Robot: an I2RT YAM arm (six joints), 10 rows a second.
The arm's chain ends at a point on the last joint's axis. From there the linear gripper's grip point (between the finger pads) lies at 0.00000 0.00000 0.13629 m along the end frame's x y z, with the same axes.
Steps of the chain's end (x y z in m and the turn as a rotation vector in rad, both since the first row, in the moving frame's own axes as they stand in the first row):
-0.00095 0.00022 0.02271 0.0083 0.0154 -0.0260
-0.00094 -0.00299 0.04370 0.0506 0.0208 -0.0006
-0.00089 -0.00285 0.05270 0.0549 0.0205 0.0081
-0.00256 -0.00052 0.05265 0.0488 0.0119 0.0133
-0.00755 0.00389 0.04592 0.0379 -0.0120 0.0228
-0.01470 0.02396 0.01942 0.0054 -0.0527 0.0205
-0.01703 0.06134 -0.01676 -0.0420 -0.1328 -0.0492
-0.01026 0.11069 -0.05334 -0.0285 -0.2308 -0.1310
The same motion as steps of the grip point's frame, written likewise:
0.00113 -0.00094 0.02269 0.0083 0.0154 -0.0260
0.00189 -0.00988 0.04350 0.0506 0.0208 -0.0006
0.00193 -0.01032 0.05247 0.0549 0.0205 0.0081
-0.00089 -0.00716 0.05248 0.0488 0.0119 0.0133
-0.00913 -0.00129 0.04581 0.0379 -0.0120 0.0228
-0.02187 0.02315 0.01923 0.0054 -0.0527 0.0205
-0.03492 0.06749 -0.01808 -0.0420 -0.1328 -0.0492
-0.04109 0.11658 -0.05700 -0.0285 -0.2308 -0.1310

